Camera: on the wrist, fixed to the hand. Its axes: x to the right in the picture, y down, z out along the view.
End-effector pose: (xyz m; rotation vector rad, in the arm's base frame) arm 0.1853 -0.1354 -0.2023 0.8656 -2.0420 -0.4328
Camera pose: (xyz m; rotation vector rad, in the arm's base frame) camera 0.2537 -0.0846 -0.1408 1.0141 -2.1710 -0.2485
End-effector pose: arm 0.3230 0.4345 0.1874 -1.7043 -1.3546 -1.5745
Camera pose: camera 0.3190 0.3300 0.1963 -1.6227 -1.5177 -1.3331
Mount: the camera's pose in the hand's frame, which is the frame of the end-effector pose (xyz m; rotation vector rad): -0.0278 0.0425 -0.0919 0.2219 -0.0635 -0.0176
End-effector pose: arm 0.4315 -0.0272 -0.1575 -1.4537 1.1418 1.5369
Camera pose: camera 0.4273 -0.1260 -0.1221 -1.2553 1.2164 1.3860
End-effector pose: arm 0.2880 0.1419 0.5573 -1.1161 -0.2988 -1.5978
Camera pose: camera 0.2775 0.0805 0.4728 -0.9959 -0.5165 -1.5057
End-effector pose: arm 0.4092 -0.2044 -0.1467 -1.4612 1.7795 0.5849
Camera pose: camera 0.3464 -0.2451 -0.0730 -1.2913 1.7208 0.4058
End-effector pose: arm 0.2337 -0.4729 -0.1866 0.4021 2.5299 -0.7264
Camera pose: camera 0.2409 -0.3909 -0.1215 0.4241 2.4041 -1.0152
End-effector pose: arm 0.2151 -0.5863 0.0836 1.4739 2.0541 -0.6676
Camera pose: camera 0.2516 -0.5331 0.1665 1.5346 1.9984 -0.9633
